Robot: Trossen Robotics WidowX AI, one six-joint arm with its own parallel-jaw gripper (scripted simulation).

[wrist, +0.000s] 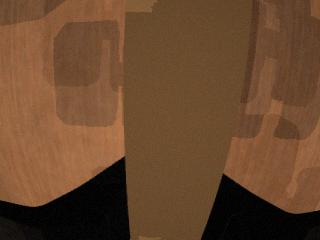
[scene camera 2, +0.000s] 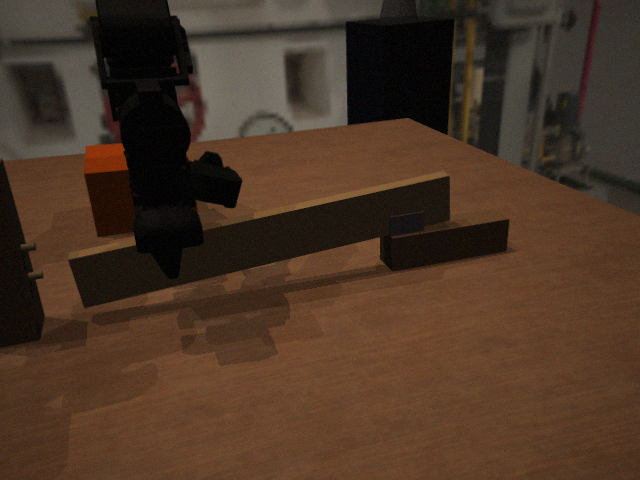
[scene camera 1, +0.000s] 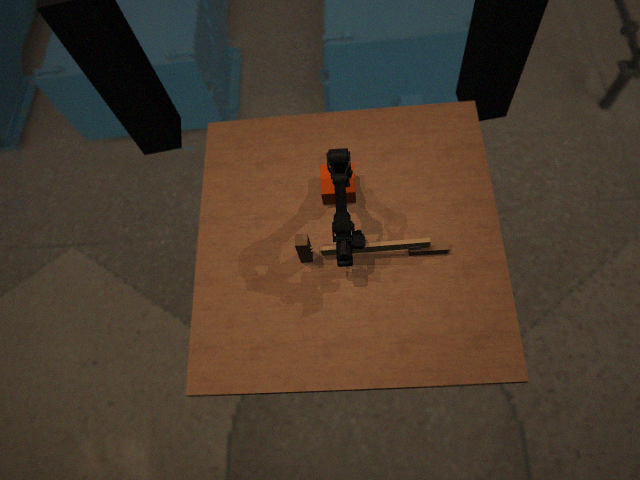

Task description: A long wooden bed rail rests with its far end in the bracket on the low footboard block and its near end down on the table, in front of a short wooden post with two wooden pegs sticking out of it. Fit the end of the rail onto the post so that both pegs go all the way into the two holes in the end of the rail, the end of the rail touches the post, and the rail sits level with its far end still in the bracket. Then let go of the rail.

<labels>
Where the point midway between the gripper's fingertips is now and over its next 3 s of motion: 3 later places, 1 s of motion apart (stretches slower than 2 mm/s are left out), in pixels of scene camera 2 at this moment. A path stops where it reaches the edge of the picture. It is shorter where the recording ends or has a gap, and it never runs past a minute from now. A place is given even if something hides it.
My gripper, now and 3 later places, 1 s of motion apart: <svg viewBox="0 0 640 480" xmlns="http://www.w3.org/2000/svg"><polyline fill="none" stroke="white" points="172,273 170,262 170,256 170,256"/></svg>
</labels>
